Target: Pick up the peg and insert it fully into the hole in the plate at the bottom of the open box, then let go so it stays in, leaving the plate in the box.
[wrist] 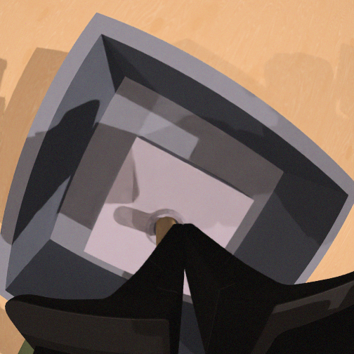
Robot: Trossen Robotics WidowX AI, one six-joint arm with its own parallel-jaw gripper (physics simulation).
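The open grey box (226,82) fills much of the wrist view. The pale pink square plate (200,187) lies on its floor. The brown peg (165,229) stands in the ringed hole in the plate and casts a shadow to the left; its lower part is partly hidden behind my fingers, so how deep it sits cannot be told. My gripper (181,232) is shut with nothing between its fingertips. The fingertips are above the plate and overlap the peg's right side in the view.
The box's walls rise on all sides of the plate, around my fingers. The light wooden table (200,25) shows beyond the box's rim, with shadows on it. A bit of green (26,347) shows at the bottom left corner.
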